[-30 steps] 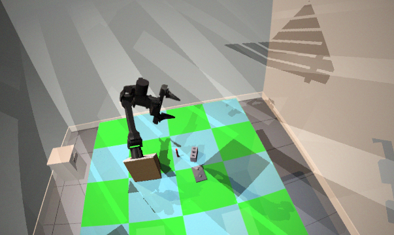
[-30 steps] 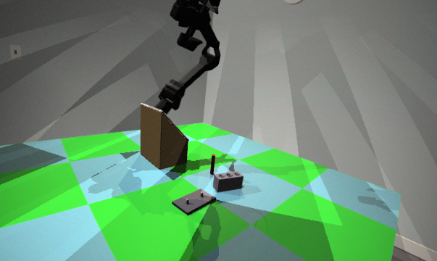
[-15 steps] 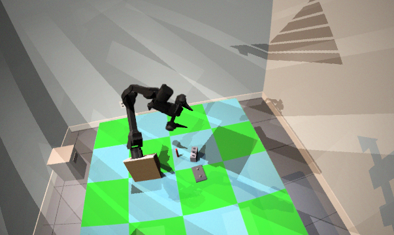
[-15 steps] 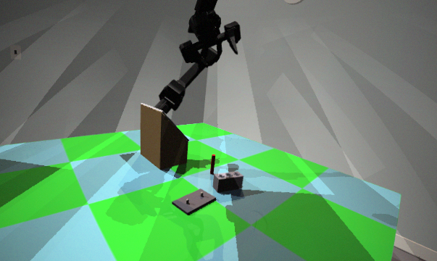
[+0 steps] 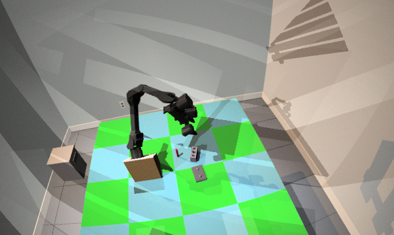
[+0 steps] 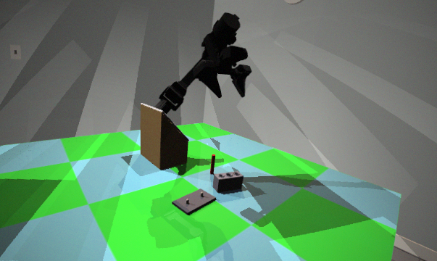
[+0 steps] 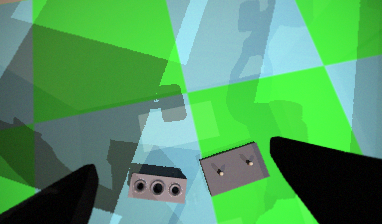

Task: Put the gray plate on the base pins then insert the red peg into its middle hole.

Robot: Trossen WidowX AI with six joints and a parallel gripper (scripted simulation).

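Right now the gray plate is 28 cm below my gripper tip, 5 cm to the left of it and 3 cm behind it. Also, from my gripper tip: dark base (31 cm below, 10 cm to the right, 1 cm behind); red peg (28 cm below, 14 cm behind, 6 cm to the left).
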